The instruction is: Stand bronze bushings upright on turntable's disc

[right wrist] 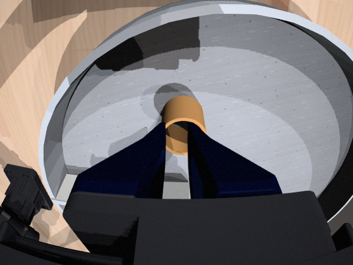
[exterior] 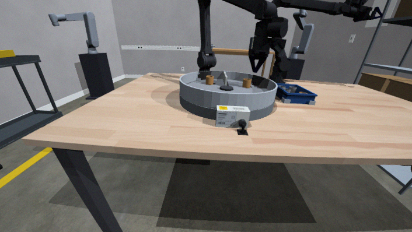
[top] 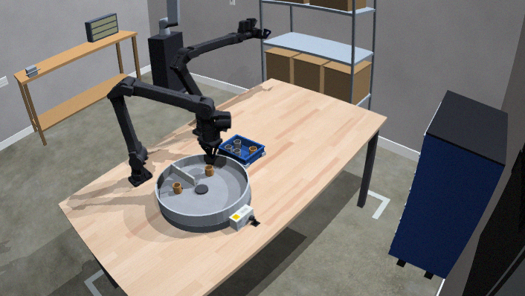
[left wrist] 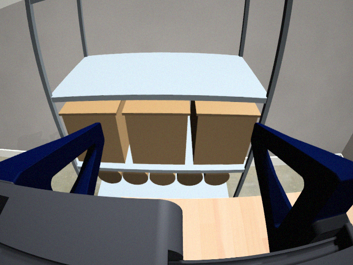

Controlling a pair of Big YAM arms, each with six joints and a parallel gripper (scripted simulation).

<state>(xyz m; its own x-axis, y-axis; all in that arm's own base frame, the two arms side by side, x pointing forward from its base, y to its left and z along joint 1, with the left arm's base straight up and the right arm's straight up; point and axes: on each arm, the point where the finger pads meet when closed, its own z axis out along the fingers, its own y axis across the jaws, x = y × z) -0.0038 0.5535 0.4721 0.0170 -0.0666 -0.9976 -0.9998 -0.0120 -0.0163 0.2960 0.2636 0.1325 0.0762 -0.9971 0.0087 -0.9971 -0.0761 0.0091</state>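
Note:
The blue crate is 23 cm to the left of my right hand, 11 cm below it and 1 cm behind it. The rest, counted from my right hand: turntable disc: 14 cm to the right, 8 cm below, 4 cm ahead.

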